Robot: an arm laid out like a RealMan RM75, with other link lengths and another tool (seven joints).
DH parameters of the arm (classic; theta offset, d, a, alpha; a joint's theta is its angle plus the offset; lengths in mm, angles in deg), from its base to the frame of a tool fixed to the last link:
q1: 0 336.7 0 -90
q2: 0 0 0 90
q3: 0 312.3 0 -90
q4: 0 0 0 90
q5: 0 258.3 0 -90
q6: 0 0 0 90
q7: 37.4 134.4 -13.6 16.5
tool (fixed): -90 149.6 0 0
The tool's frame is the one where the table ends.
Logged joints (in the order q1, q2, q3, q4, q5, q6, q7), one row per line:
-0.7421 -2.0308 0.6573 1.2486 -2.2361 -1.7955 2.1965
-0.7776 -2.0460 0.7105 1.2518 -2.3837 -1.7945 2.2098
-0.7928 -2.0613 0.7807 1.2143 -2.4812 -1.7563 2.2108
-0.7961 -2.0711 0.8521 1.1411 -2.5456 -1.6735 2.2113
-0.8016 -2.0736 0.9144 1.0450 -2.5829 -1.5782 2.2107
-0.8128 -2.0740 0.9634 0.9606 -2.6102 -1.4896 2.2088
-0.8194 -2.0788 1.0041 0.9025 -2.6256 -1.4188 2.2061
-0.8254 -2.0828 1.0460 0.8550 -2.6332 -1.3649 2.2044
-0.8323 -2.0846 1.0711 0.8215 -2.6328 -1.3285 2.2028
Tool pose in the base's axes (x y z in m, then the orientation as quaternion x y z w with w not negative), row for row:
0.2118 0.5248 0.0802 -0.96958 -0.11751 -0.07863 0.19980
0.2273 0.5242 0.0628 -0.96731 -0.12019 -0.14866 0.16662
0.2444 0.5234 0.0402 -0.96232 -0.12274 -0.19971 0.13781
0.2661 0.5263 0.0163 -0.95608 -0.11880 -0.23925 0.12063
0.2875 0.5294 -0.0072 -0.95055 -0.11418 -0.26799 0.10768
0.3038 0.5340 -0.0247 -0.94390 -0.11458 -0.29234 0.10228
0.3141 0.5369 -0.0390 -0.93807 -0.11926 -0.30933 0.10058
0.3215 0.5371 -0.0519 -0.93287 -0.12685 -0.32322 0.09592
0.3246 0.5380 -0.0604 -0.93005 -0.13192 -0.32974 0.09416
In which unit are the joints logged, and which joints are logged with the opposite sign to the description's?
The joints are logged in radians. Opposite sign: q1, q2, q3, q4.
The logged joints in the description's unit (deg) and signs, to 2 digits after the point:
42.52 116.36 -37.66 -71.54 -128.12 -102.87 125.85
44.55 117.23 -40.71 -71.72 -136.58 -102.82 126.61
45.42 118.10 -44.73 -69.57 -142.16 -100.63 126.67
45.61 118.67 -48.82 -65.38 -145.85 -95.88 126.70
45.93 118.81 -52.39 -59.87 -147.99 -90.42 126.66
46.57 118.83 -55.20 -55.04 -149.55 -85.35 126.55
46.95 119.11 -57.53 -51.71 -150.44 -81.29 126.40
47.29 119.34 -59.93 -48.99 -150.87 -78.20 126.30
47.69 119.44 -61.37 -47.07 -150.85 -76.12 126.21

